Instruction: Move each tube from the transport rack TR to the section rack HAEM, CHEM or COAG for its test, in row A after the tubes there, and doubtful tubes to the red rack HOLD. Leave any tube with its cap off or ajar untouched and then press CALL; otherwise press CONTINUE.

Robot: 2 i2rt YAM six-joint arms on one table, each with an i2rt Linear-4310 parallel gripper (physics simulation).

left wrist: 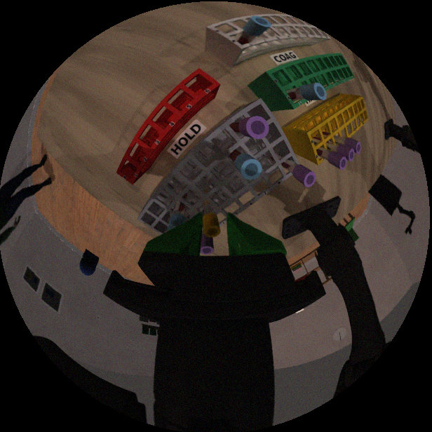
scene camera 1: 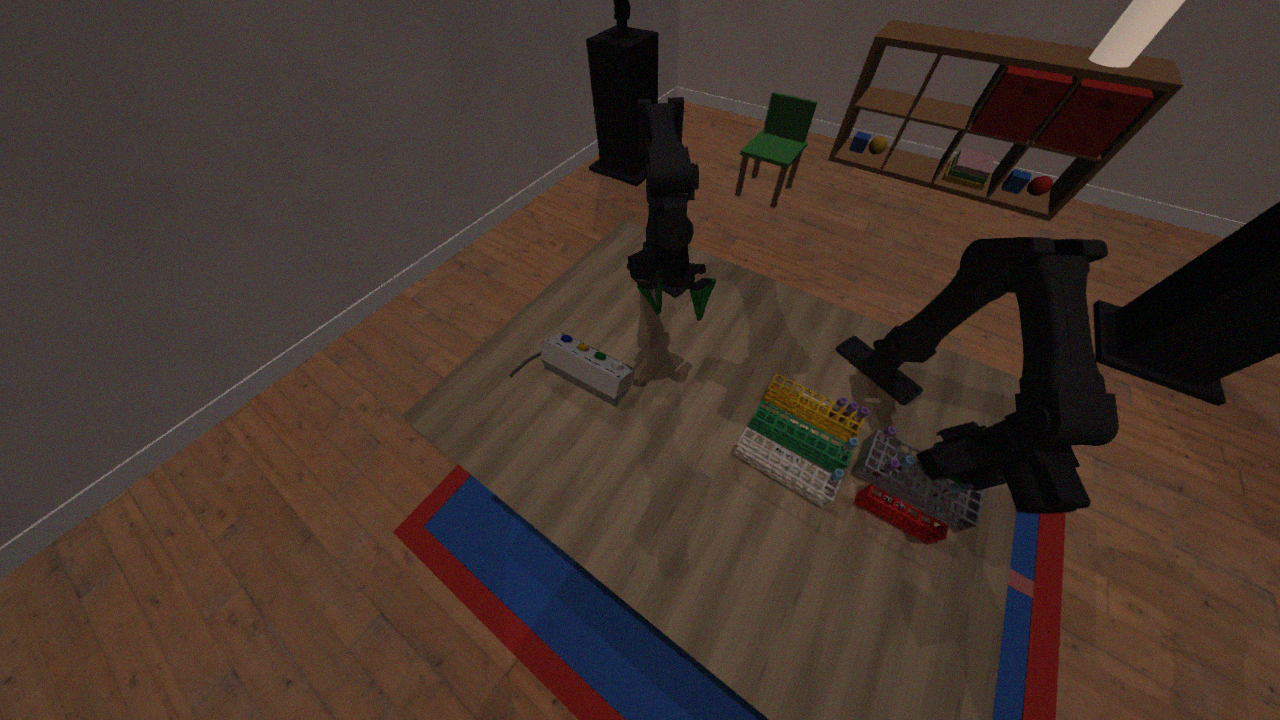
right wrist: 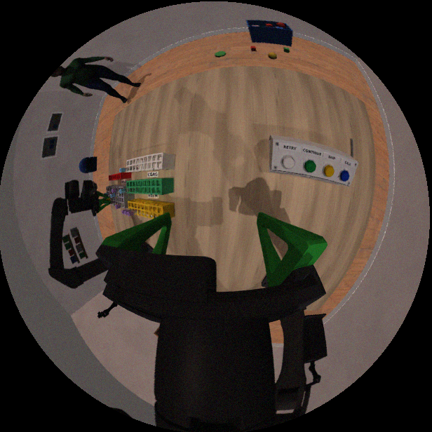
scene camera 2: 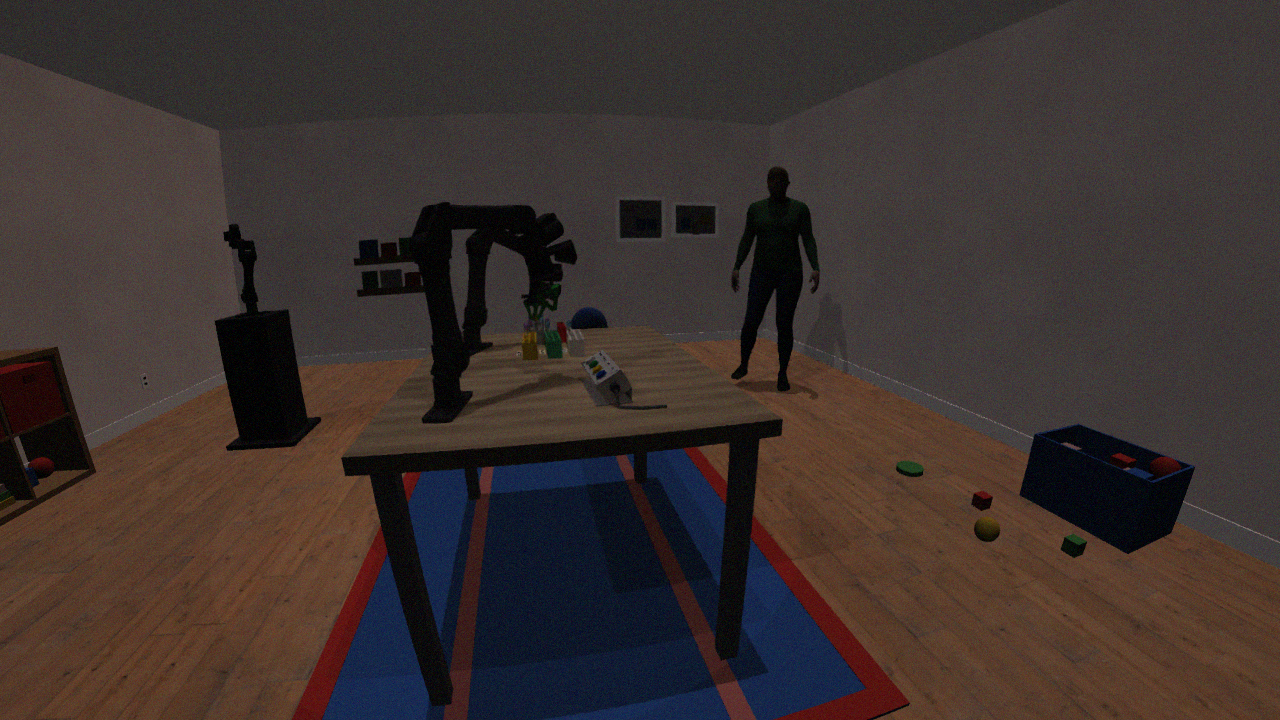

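Where they show: left gripper, between the fingertips: (scene camera 2: 534,320); right gripper, between the fingertips: (scene camera 1: 678,316) (scene camera 2: 552,302); left arm's base, origin of its link: (scene camera 1: 876,369) (scene camera 2: 473,350); right arm's base, origin of its link: (scene camera 2: 449,407).
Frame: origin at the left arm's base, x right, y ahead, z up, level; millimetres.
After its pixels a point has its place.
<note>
In the left wrist view the grey transport rack (left wrist: 217,165) holds two purple-capped tubes (left wrist: 254,127), a blue-capped tube (left wrist: 248,167) and a yellow-capped tube (left wrist: 210,225). My left gripper (left wrist: 215,213) is low over the rack's near edge. Its fingers are narrow, one on each side of the yellow-capped tube, which stands in the rack. The red HOLD rack (left wrist: 169,123) is empty. The white rack (left wrist: 261,36) and the green COAG rack (left wrist: 301,76) hold one blue-capped tube each. The yellow rack (left wrist: 328,125) holds purple-capped tubes. My right gripper (scene camera 1: 677,297) {x 272, y 418, z 211 mm} is open and empty above the table near the button box (scene camera 1: 586,365) {x 362, y 602, z 78 mm}.
The button box (right wrist: 312,160) carries a green CONTINUE button (right wrist: 309,165) and a blue button (right wrist: 344,175) at its far end. A person (scene camera 2: 773,269) stands on the floor beyond the table. The racks sit close together by the left arm's base (scene camera 1: 1037,475).
</note>
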